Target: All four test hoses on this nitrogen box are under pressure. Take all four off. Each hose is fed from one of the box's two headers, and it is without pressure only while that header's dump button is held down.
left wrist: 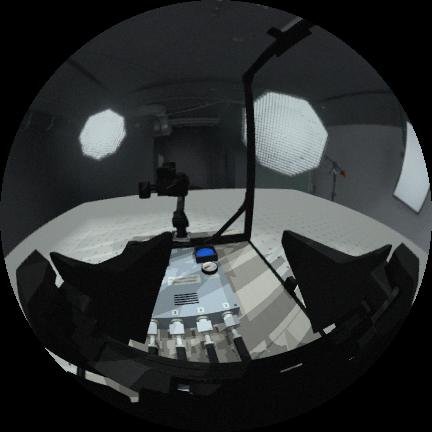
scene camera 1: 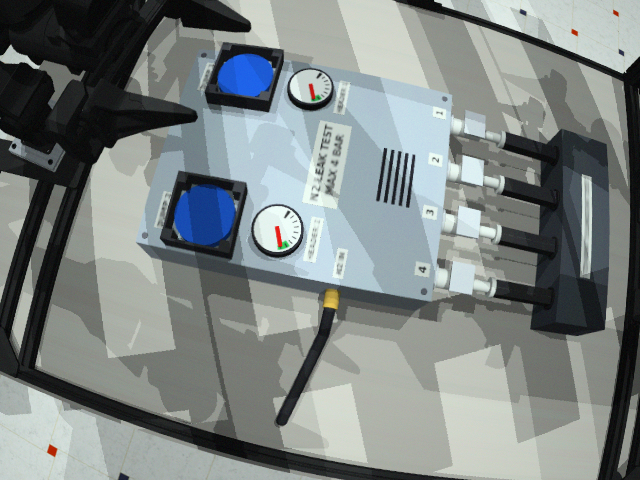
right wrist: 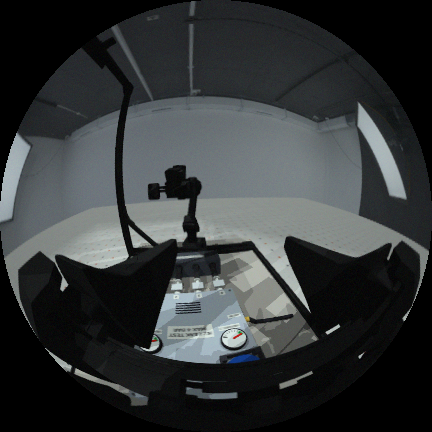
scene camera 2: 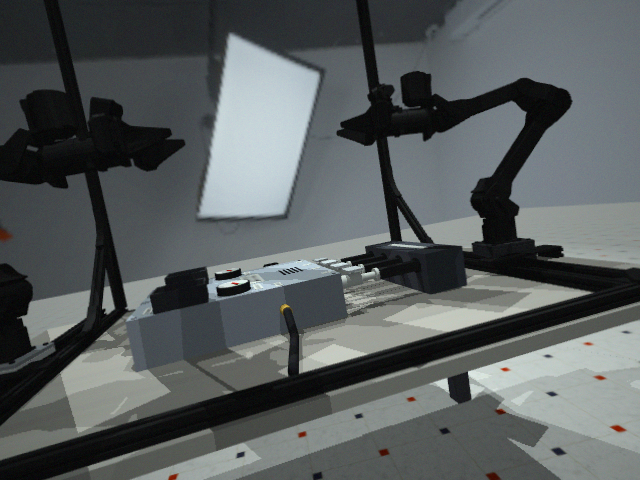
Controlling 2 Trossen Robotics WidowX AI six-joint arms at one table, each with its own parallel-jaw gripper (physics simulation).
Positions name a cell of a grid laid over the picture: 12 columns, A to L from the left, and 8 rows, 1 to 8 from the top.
Scene:
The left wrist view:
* my left gripper: G5
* my right gripper: E4
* grey nitrogen box: F6
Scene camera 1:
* my right gripper: E2
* blue dump button: D4
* grey nitrogen box: G3
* hose 2: J4
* hose 3: J4
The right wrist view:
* my left gripper: E4
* my right gripper: G5
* grey nitrogen box: F7
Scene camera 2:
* my left gripper: G3
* my right gripper: D3
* grey nitrogen box: D6

